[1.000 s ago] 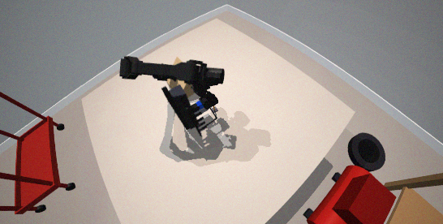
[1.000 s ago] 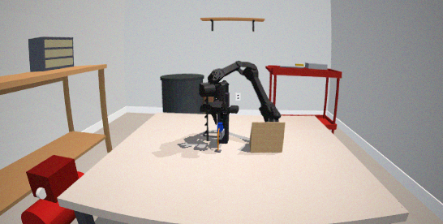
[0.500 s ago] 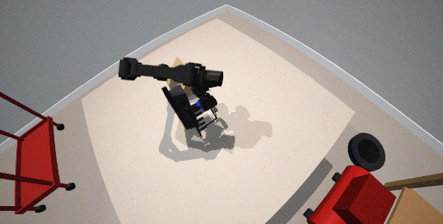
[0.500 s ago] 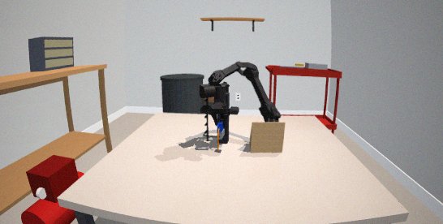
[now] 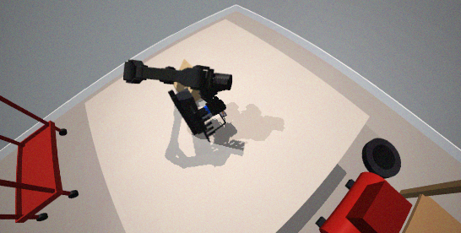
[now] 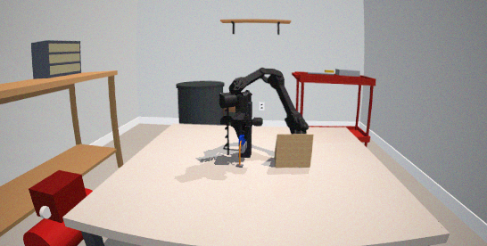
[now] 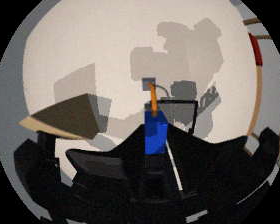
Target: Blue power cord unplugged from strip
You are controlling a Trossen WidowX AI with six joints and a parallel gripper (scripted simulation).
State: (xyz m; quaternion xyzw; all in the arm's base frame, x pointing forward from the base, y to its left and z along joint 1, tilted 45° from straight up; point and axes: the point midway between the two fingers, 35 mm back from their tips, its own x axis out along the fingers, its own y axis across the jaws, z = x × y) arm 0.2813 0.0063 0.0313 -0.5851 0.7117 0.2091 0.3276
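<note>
Right now the blue plug is 30 mm to the right of my gripper tip.
</note>
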